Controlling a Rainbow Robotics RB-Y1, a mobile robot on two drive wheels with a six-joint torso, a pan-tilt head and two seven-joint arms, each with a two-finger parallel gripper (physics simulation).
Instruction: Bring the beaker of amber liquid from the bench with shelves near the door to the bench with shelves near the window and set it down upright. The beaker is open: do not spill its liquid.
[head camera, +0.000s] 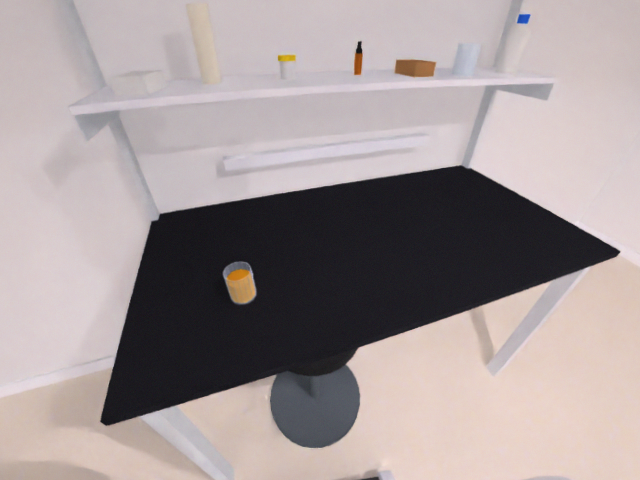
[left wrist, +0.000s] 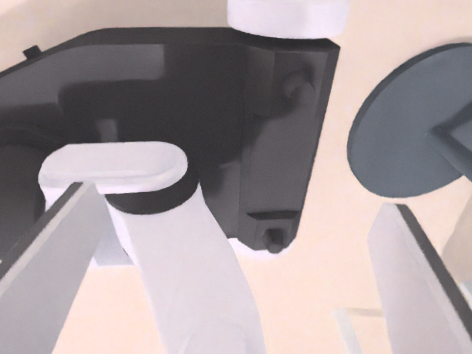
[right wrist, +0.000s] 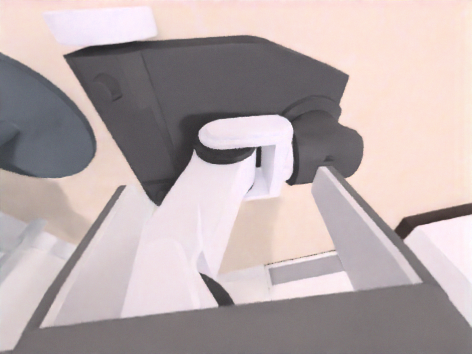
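Observation:
The beaker of amber liquid (head camera: 240, 283) stands upright on the left part of the black bench top (head camera: 361, 248) in the head camera view. Its top is open and the liquid is inside it. A white shelf (head camera: 320, 87) runs along the wall above this bench. My left gripper (left wrist: 235, 210) is open and empty, away from the beaker, over the robot's own base and the floor. My right gripper (right wrist: 229, 186) is open and empty, also over the robot's base. Neither gripper shows in the head camera view. The frames do not show which bench this is.
The shelf holds a tall cream cylinder (head camera: 204, 43), a yellow-lidded jar (head camera: 286, 67), an amber dropper bottle (head camera: 358, 62), a brown box (head camera: 415, 67), a pale blue cup (head camera: 466, 58) and a blue-capped bottle (head camera: 515, 49). A stool (head camera: 315, 405) (left wrist: 400, 135) (right wrist: 45, 125) stands under the bench's front edge.

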